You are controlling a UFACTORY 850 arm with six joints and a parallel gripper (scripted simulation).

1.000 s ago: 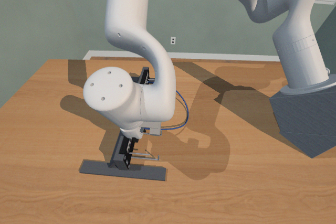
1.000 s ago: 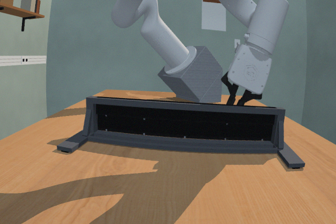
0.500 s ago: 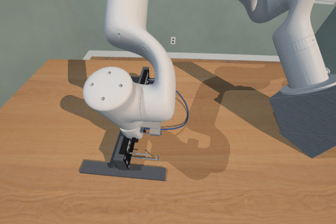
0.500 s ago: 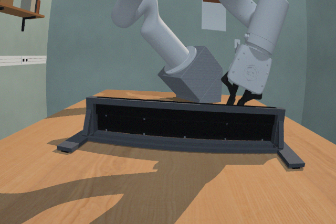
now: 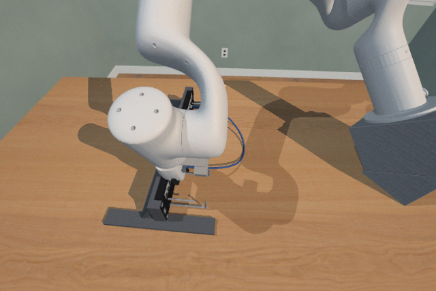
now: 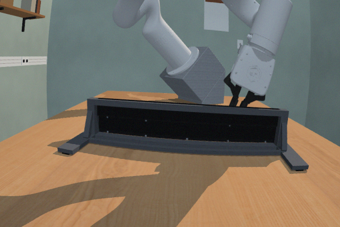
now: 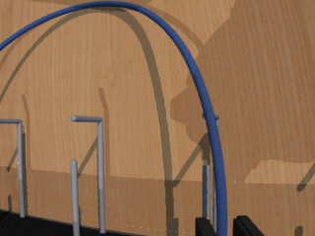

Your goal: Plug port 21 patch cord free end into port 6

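The clear plug is 2 cm ahead of my hand, 1 cm to the right of it and 1 cm below it.
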